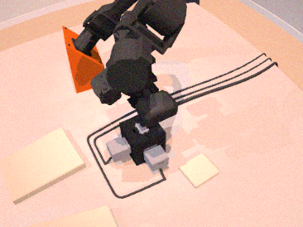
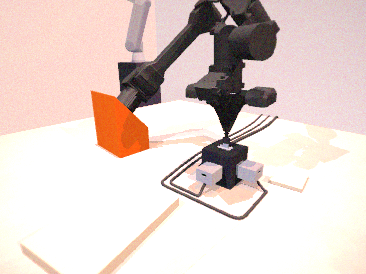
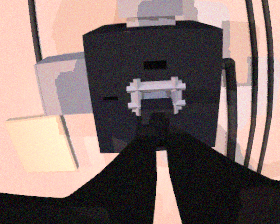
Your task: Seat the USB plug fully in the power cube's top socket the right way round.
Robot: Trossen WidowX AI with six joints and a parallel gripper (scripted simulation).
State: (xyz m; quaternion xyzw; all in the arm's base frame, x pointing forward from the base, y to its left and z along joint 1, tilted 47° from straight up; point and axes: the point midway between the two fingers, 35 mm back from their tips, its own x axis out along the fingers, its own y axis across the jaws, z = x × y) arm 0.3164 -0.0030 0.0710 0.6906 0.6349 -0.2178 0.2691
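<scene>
Now: gripper tip 20 mm above the USB plug.
</scene>
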